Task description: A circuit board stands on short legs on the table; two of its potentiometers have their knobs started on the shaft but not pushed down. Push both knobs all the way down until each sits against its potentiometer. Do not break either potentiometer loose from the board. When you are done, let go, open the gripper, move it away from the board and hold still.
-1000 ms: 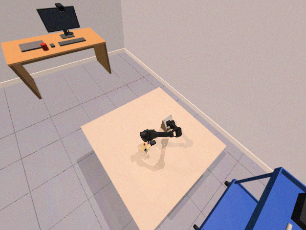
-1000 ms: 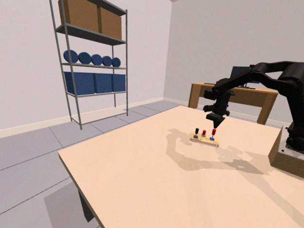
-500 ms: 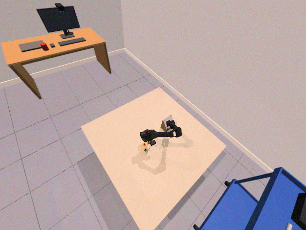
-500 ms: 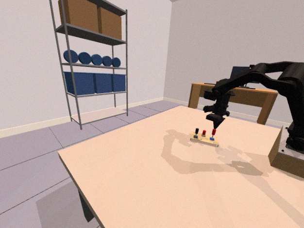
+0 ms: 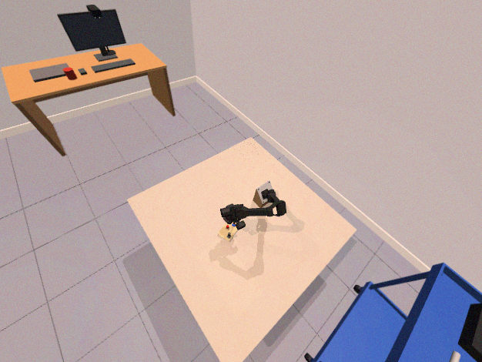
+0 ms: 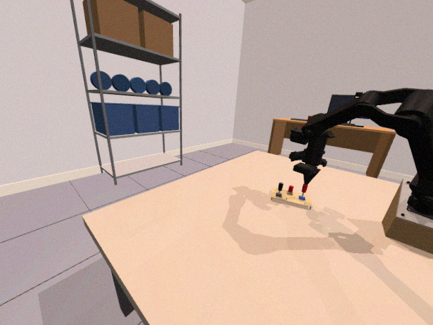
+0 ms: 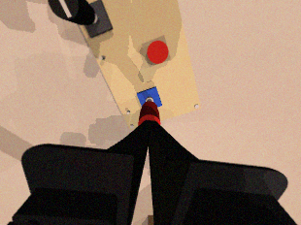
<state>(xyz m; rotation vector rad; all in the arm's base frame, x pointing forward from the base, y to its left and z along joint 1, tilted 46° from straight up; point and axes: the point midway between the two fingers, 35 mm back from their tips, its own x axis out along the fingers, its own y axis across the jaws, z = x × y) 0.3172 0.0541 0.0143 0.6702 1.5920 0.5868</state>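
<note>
My gripper tip is now 2 cm above the red knob. Also, from my gripper tip: dark square part: 8 cm ahead, 6 cm to the left, 4 cm below.
</note>
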